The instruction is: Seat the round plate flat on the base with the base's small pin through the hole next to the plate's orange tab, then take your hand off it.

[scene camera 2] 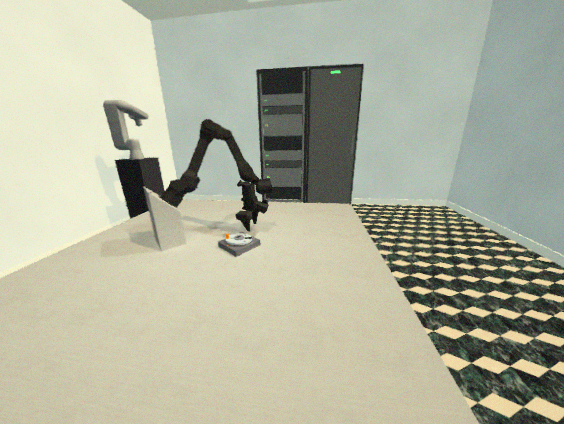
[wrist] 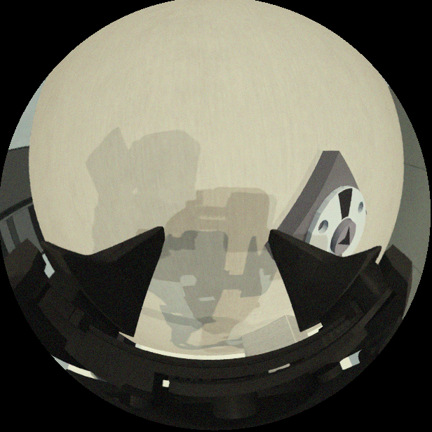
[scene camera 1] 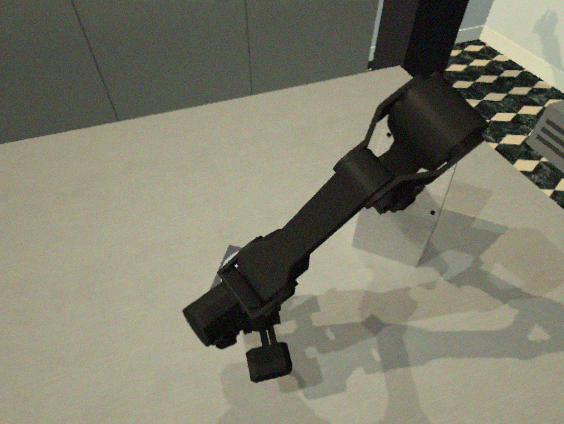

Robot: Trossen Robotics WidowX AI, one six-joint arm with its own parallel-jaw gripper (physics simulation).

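Frame: origin at the arm's base, x right, y ahead, z up, level; millimetres.
Where they show: gripper, fingertip midpoint: (scene camera 2: 251,227) (scene camera 1: 260,339); arm's base, origin of the base link: (scene camera 2: 167,202).
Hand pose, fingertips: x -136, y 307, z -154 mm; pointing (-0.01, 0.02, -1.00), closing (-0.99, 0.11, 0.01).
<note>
Each offset is from my fingertips to the top centre of the thing. "spot": to the spot under its first point.
The round white plate {dx +135, dy -17, dz +14 mm} (scene camera 2: 240,239) (wrist: 331,210) lies on the dark grey square base {spot: dx +212, dy +3, dz -4 mm} (scene camera 2: 237,250) (wrist: 310,200) and looks about flat. It has round holes, a black wedge mark and a grey centre hub. Its orange tab {dx +145, dy -61, dz +28 mm} (scene camera 2: 227,236) stands up at the left in scene camera 2; a finger hides that part in the wrist view. The small pin cannot be made out. In scene camera 1 the arm covers the base except a corner. My gripper (scene camera 2: 251,226) (wrist: 217,234) is open and empty, above the table beside the base, apart from the plate.
A pale slanted block (scene camera 1: 387,237) (scene camera 2: 167,227) (wrist: 270,337) stands on the table near the arm's root. A black pedestal (scene camera 2: 137,185) with a grey jointed device stands behind it. A dark server cabinet (scene camera 2: 332,135) stands at the back wall. The table edge runs along the right in scene camera 2.
</note>
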